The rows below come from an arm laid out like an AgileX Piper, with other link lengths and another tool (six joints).
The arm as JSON. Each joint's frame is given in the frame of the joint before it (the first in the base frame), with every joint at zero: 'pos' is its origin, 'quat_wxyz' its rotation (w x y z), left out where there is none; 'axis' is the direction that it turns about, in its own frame. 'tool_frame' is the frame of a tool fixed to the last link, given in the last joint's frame.
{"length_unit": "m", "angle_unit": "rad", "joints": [
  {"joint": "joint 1", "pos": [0.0, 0.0, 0.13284], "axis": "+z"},
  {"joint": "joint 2", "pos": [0.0, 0.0, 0.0], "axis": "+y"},
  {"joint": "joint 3", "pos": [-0.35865, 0.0, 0.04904], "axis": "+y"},
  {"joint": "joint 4", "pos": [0.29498, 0.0, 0.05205], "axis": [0.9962, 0.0, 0.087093]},
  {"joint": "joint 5", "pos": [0.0, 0.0, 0.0], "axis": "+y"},
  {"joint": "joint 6", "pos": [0.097, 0.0, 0.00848], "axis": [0.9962, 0.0, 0.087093]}
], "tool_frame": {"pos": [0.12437, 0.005, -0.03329], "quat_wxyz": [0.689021, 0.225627, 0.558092, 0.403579]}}
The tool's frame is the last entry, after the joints.
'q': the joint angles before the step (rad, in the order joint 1, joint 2, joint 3, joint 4, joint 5, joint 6). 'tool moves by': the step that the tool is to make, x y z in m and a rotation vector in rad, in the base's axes. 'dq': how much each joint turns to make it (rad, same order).
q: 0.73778 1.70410 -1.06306 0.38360 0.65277 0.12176
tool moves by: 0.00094 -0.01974 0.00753 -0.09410 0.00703 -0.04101
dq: 0.00000 -0.01965 -0.02705 -0.15461 0.08947 0.15539
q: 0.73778 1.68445 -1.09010 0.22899 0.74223 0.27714
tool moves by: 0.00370 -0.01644 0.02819 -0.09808 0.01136 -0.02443
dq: -0.00001 -0.01605 -0.09831 -0.12232 0.17784 0.10967
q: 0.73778 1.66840 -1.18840 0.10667 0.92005 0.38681
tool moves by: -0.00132 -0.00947 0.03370 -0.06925 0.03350 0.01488
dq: 0.00000 -0.00002 -0.12264 -0.03965 0.19369 0.01422
